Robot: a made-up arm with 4 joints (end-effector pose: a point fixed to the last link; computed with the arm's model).
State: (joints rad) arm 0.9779 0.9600 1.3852 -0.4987
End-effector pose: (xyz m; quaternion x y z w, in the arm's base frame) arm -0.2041 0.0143 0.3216 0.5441 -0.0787 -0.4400 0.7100
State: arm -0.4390 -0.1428 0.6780 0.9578
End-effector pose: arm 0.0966 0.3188 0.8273 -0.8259 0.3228 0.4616 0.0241
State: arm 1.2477 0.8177 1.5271 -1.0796
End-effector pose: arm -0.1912 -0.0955 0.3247 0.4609 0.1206 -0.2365 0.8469
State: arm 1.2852 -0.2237 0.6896 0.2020
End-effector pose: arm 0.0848 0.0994 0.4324 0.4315 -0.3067 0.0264 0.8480
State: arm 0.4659 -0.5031 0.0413 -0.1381
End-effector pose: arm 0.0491 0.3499 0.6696 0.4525 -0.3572 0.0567 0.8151
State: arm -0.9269 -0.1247 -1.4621 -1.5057
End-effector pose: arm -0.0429 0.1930 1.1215 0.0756 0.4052 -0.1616 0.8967
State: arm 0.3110 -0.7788 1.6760 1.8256
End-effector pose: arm 0.1820 0.4336 0.7172 -0.8181 0.0199 0.4872 0.3048
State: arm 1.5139 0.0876 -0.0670 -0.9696
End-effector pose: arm -0.0196 -0.0020 0.4689 -0.3724 0.0696 -0.1673 0.9102
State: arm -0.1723 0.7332 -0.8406 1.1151
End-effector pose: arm 0.0214 0.3649 0.7035 0.3035 -0.4609 -0.2796 0.7857
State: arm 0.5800 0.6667 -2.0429 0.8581
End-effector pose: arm 0.0346 0.3383 0.4044 -0.4387 -0.2315 0.2561 0.8296
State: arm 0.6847 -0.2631 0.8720 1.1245
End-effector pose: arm 0.1172 0.2520 0.5439 0.7918 -0.4845 -0.2442 0.2805
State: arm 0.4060 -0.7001 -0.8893 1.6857
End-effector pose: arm -0.0478 0.4506 0.8471 0.4170 -0.8752 0.2185 0.1111
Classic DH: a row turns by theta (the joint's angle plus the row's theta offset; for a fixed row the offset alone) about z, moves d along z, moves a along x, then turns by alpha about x. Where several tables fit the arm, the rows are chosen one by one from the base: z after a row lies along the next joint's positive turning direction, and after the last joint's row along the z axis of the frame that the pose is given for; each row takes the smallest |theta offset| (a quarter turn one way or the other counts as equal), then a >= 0, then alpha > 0; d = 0 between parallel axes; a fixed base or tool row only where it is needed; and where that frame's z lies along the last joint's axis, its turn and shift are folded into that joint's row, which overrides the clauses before.
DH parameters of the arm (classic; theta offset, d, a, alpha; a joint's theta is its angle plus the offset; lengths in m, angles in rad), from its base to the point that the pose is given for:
base (fixed): 1.5708 0.7475 0.0458 -1.5708
joint 1: -1.4741 0.1519 0.0718 -1.4469
joint 2: -0.1856 0.4304 -0.1188 -1.8594
joint 3: 1.0463 0.2112 0.1339 -1.214
joint 4: -1.0632 0.0618 -0.0171 -1.544
tool (fixed): -0.6087 -0.0523 0 0

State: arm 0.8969 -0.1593 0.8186 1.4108
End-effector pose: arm 0.1065 0.1676 0.5051 0.7115 -0.6037 -0.2469 0.2616
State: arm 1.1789 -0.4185 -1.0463 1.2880
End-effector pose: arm 0.0170 0.3625 0.4913 0.0708 -0.7197 0.4744 0.5020
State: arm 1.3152 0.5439 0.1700 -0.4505
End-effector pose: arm -0.0680 -0.0383 0.4428 -0.1059 -0.0735 -0.3060 0.9433
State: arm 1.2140 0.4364 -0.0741 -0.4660
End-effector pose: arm -0.0426 0.0293 0.4467 -0.1682 -0.0621 -0.2628 0.9480
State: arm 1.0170 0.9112 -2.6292 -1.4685
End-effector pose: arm -0.0872 0.1778 0.2506 0.8846 -0.2586 0.3217 0.2171
